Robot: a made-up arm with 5 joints.
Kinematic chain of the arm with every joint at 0, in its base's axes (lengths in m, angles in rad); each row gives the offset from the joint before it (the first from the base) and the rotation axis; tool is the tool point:
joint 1: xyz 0 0 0.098 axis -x
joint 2: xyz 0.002 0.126 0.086 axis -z
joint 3: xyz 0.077 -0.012 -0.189 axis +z
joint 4: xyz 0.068 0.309 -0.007 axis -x
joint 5: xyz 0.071 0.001 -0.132 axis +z
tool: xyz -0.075 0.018 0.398
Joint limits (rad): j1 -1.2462..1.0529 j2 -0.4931..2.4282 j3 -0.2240..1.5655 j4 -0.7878..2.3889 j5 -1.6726..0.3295
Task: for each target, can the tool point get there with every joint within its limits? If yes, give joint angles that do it. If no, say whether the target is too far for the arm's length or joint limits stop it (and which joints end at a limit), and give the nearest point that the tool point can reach.
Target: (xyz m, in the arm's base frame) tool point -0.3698 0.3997 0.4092
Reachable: yes | joints -0.9869 0.1404 1.1662 1.5364 -0.6587
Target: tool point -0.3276 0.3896 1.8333
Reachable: no: too far | nearest point -0.0699 0.2807 0.7792 | short by 1.091 m
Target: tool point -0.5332 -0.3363 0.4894
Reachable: no: joint limits stop it (at a limit: joint 1, joint 2, joint 5) | nearest point -0.3770 -0.0561 0.3648 | short by 0.344 m
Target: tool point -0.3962 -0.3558 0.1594
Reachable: no: joint limits stop it (at a limit: joint 1, joint 2, joint 3) | nearest point -0.4289 -0.2355 0.0164 | short by 0.190 m
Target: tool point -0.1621 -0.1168 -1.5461
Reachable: no: too far | nearest point -0.0274 0.0783 -0.6396 | short by 0.937 m
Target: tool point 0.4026 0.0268 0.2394
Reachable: yes | joints 0.5954 1.6645 0.0144 0.2950 -0.3322
